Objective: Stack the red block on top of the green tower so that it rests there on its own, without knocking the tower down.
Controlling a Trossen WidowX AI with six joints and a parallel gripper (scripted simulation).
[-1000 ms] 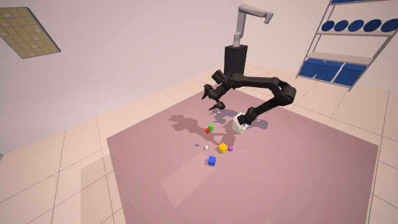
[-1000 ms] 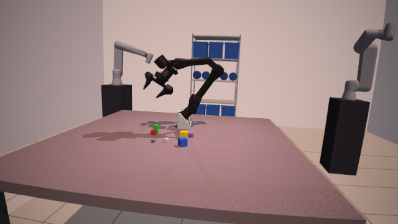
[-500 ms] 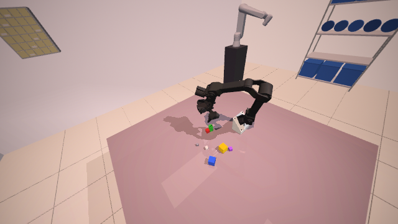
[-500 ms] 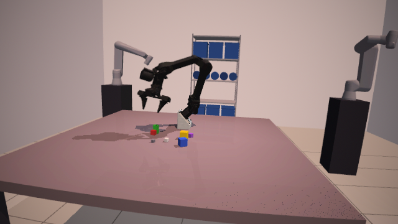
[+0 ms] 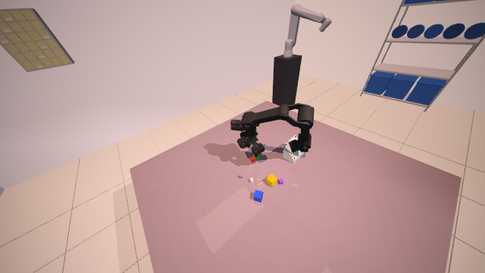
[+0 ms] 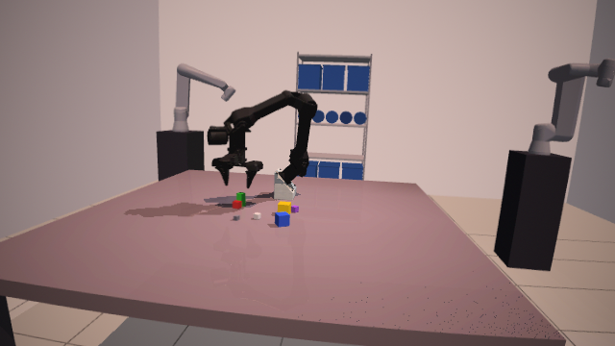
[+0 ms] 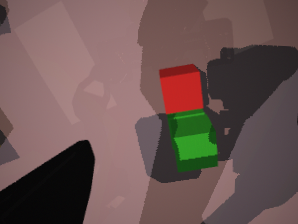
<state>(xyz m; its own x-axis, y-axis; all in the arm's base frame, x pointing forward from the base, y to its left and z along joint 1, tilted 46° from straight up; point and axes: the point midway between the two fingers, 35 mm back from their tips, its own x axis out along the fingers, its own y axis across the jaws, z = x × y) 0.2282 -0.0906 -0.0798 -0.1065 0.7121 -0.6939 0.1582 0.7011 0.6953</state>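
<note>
Right now the red block is 70 mm below my gripper tip. Also, from my gripper tip: small white block (90 mm ahead, 110 mm to the left, 70 mm below); yellow block (20 mm ahead, 190 mm to the left, 60 mm below); small grey block (130 mm ahead, 50 mm to the left, 70 mm below).
</note>
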